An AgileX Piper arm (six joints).
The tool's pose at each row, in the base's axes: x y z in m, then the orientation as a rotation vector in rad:
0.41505 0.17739 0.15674 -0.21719 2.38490 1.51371
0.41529 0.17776 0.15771 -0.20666 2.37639 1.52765
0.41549 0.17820 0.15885 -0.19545 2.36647 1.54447
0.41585 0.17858 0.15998 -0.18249 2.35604 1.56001
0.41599 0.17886 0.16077 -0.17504 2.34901 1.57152
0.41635 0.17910 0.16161 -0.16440 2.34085 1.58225
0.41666 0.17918 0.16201 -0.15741 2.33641 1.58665
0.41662 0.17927 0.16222 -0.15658 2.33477 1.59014
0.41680 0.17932 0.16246 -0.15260 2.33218 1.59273
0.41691 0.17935 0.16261 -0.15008 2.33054 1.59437
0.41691 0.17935 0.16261 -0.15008 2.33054 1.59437
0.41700 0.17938 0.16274 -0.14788 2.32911 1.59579
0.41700 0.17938 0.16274 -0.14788 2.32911 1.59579
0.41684 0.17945 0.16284 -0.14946 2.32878 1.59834
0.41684 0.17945 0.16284 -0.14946 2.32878 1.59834
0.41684 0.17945 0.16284 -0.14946 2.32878 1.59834
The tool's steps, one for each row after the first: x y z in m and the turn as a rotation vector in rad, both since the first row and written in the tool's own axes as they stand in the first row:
-0.00054 0.00092 -0.00001 -0.01006 -0.00587 0.00694
-0.00109 0.00203 -0.00003 -0.02228 -0.01194 0.01473
-0.00180 0.00305 -0.00007 -0.03369 -0.01944 0.02288
-0.00218 0.00381 -0.00010 -0.04217 -0.02351 0.02809
-0.00280 0.00453 -0.00016 -0.05019 -0.02995 0.03433
-0.00322 0.00481 -0.00019 -0.05355 -0.03446 0.03788
-0.00325 0.00504 -0.00020 -0.05612 -0.03470 0.03891
-0.00350 0.00522 -0.00021 -0.05811 -0.03727 0.04095
-0.00365 0.00533 -0.00023 -0.05937 -0.03889 0.04224
-0.00365 0.00533 -0.00023 -0.05937 -0.03889 0.04224
-0.00378 0.00543 -0.00024 -0.06046 -0.04030 0.04337
-0.00378 0.00543 -0.00024 -0.06046 -0.04030 0.04337
-0.00366 0.00559 -0.00024 -0.06230 -0.03894 0.04329
-0.00366 0.00559 -0.00024 -0.06230 -0.03894 0.04329
-0.00366 0.00559 -0.00024 -0.06230 -0.03894 0.04329

